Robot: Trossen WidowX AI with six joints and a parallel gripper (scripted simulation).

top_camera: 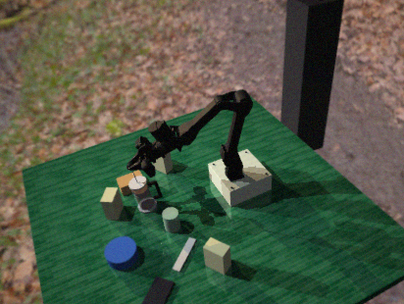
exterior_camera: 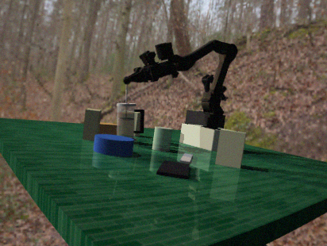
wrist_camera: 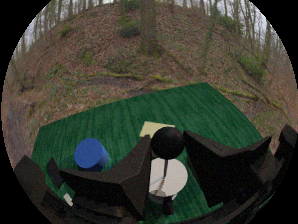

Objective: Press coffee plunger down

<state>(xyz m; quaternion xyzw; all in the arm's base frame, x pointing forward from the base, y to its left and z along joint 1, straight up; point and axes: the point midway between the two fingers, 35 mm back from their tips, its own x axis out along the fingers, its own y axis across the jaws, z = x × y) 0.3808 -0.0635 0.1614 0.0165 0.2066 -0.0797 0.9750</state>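
Right now my gripper tip is 120 mm above the coffee press and 40 mm past it. Also, from my gripper tip: pale green cylinder (200 mm below, 150 mm to the left, 100 mm behind); then blue disc (220 mm to the left, 220 mm below, 120 mm ahead); then grey bar (300 mm to the left, 240 mm below, 100 mm behind).
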